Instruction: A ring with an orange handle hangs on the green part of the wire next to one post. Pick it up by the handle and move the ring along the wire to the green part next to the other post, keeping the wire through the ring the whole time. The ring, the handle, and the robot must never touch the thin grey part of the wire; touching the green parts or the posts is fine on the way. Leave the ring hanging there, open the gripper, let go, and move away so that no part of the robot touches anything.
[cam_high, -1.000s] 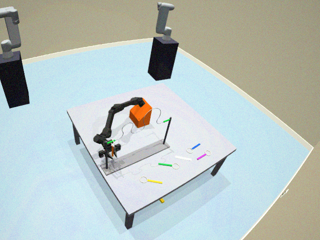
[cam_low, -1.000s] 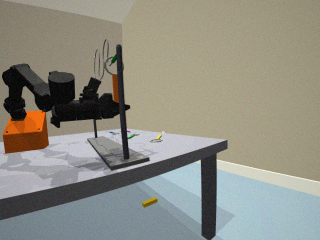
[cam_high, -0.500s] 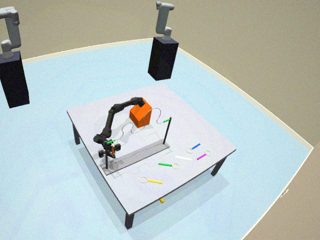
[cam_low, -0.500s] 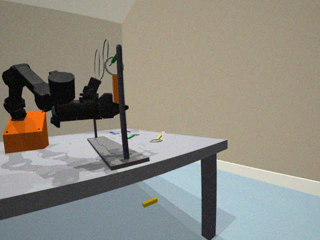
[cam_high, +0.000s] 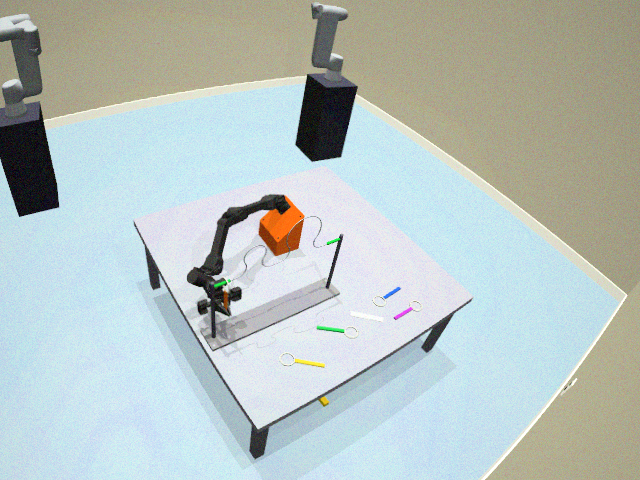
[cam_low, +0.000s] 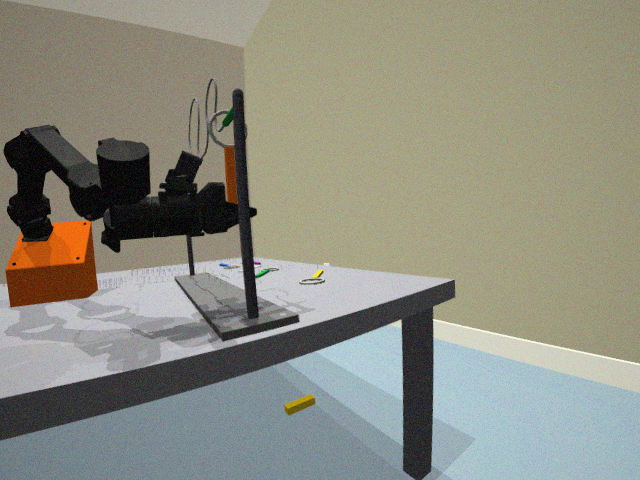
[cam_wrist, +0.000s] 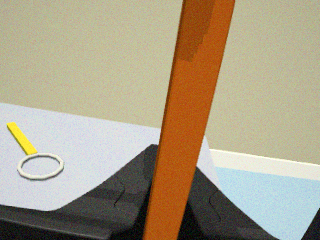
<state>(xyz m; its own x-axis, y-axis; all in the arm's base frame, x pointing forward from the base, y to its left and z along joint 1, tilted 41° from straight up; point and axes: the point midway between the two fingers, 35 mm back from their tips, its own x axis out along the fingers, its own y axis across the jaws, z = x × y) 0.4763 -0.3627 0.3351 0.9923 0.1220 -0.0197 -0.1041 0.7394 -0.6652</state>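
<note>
Now: gripper tip 6 cm past the wire rig, 23 cm to the right of it and 9 cm below it. The rest, counted from my gripper tip: yellow block (20 cm ahead, 41 cm to the left, 65 cm below); then white bar (12 cm ahead, 61 cm to the left, 16 cm below).
</note>
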